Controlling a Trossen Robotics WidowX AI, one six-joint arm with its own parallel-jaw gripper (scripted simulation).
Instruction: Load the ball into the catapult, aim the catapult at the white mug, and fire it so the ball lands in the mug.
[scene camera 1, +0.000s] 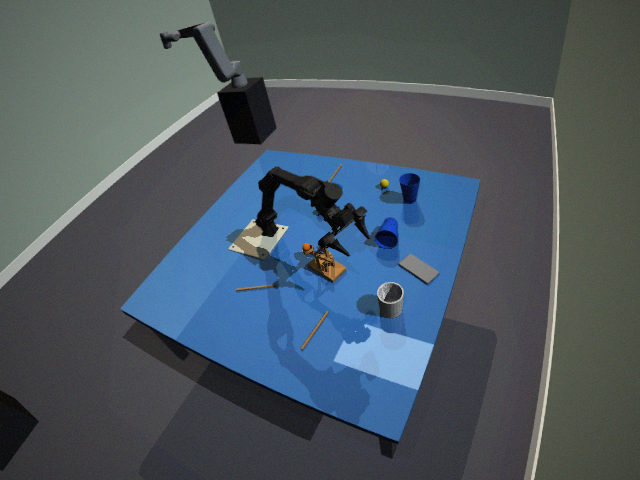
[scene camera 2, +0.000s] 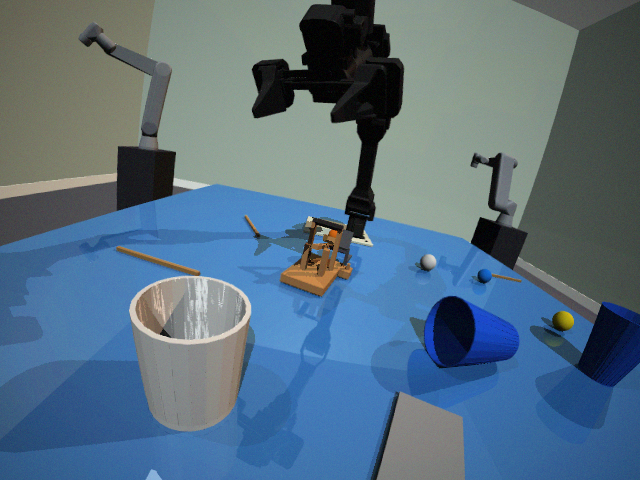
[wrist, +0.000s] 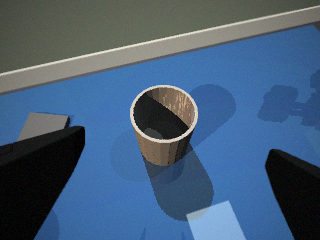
My gripper (scene camera 2: 290, 115) is open, with nothing in its grasp. Also in view: a wooden catapult (scene camera 2: 312, 273), a white mug (scene camera 2: 190, 332) and a blue cup (scene camera 2: 456, 332).
The wooden catapult shows as well in scene camera 1 (scene camera 1: 323, 263). My gripper shows as well in scene camera 1 (scene camera 1: 359, 247) and in the wrist view (wrist: 176, 146). The wrist view misses the wooden catapult: it is out of frame.
